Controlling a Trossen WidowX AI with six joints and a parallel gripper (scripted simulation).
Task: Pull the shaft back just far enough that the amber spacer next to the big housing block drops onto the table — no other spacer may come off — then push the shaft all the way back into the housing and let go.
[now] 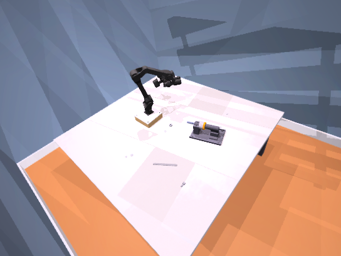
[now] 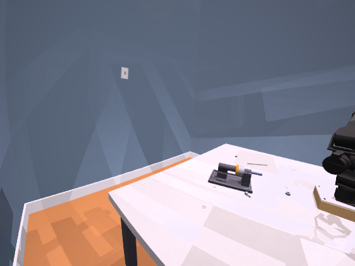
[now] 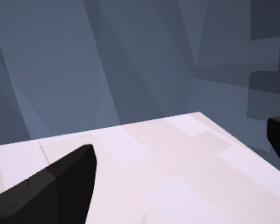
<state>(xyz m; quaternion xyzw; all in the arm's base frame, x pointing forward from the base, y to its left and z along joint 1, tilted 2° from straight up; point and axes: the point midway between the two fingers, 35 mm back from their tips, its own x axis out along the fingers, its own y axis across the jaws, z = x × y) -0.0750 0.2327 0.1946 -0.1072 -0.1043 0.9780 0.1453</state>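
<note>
Right now the shaft is 52 cm ahead of my gripper tip, 17 cm below it and 9 cm to the right of it. The rest, counted from my gripper tip: amber spacer: 56 cm ahead, 17 cm below, 6 cm to the right; pale spacer: 53 cm ahead, 17 cm below, 8 cm to the right.
</note>
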